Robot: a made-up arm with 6 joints.
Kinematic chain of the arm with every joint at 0, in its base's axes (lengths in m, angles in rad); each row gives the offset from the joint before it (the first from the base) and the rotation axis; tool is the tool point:
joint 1: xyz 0 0 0.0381 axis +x
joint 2: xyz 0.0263 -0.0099 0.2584 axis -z
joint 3: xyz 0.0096 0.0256 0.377 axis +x
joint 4: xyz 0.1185 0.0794 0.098 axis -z
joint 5: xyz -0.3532 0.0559 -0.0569 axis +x
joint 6: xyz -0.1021 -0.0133 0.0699 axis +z
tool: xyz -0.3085 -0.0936 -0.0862
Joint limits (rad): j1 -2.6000..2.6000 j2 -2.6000..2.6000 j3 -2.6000..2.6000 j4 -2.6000..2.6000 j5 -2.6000..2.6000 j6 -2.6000..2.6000
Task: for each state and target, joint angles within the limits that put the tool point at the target. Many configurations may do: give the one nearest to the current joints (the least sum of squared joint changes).
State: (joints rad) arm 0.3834 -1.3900 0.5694 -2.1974 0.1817 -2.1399
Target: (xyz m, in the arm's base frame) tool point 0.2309 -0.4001 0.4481
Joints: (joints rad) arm 0.4034 -1.1902 0.5503 -1.8369 0.1472 -2.3562
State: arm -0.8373 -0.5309 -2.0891 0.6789 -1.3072 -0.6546
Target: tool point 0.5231 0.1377 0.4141
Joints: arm -1.4244 -1.0926 -2.3144 1.1201 -1.2318 -1.0424
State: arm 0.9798 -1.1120 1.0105 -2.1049 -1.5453 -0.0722
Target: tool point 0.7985 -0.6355 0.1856
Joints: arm 1.2865 -0.7444 0.3388 -2.2269 -1.5615 0.1884
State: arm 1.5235 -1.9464 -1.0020 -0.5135 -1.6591 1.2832
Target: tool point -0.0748 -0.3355 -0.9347
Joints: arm 2.3248 -1.9863 -0.9900 -0.4728 -1.7111 1.0200
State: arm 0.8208 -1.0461 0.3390 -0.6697 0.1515 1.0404
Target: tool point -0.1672 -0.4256 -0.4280
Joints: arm 1.6071 -0.7299 0.5021 -0.2814 0.3235 0.6420
